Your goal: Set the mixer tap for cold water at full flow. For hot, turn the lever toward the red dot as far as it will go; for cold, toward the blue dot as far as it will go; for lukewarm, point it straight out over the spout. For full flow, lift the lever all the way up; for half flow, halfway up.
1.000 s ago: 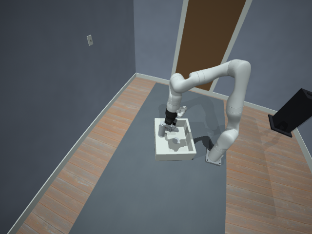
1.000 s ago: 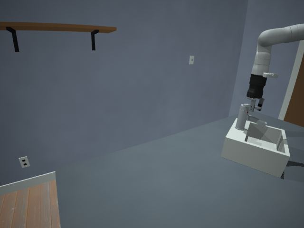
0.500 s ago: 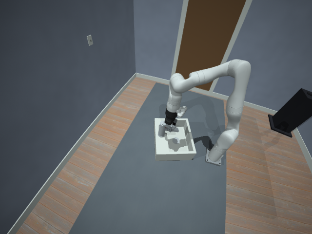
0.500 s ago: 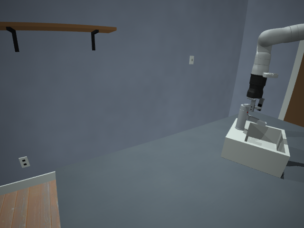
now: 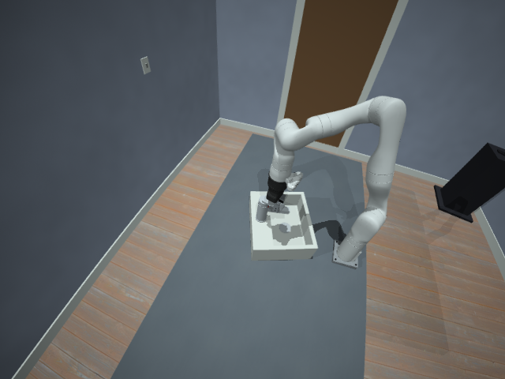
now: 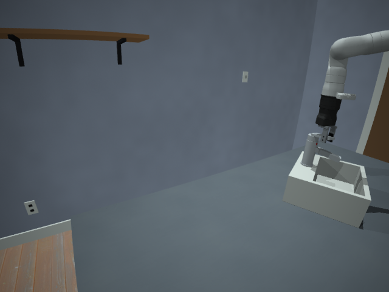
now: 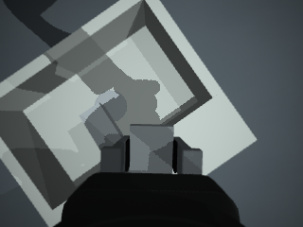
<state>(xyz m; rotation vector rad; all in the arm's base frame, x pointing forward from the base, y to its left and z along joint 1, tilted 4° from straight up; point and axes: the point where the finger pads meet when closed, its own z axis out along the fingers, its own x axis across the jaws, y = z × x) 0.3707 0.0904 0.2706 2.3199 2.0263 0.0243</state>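
My gripper is now 20 mm short of the flat lever. Also, from my hand: white basin (240 mm below, 70 mm to the right, 40 mm behind); then grey mixer tap (50 mm below, 50 mm ahead, 10 mm to the right).
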